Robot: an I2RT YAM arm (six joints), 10 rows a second.
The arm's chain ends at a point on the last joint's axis. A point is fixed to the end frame.
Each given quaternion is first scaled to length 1.
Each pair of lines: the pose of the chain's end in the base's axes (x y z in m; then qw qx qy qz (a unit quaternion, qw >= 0)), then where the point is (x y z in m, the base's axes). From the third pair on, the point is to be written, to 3 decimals.
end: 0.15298 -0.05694 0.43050 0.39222 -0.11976 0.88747 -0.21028
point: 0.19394 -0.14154 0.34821
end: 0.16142 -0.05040 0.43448 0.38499 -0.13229 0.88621 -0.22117
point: 0.20214 -0.13711 0.35429
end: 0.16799 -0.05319 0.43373 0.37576 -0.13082 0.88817 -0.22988
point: 0.206 -0.142 0.354
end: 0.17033 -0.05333 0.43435 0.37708 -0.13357 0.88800 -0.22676
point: 0.209 -0.141 0.355
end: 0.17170 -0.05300 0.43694 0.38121 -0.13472 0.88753 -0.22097
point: 0.212 -0.140 0.357
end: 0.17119 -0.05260 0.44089 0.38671 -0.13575 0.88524 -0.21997
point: 0.213 -0.139 0.361
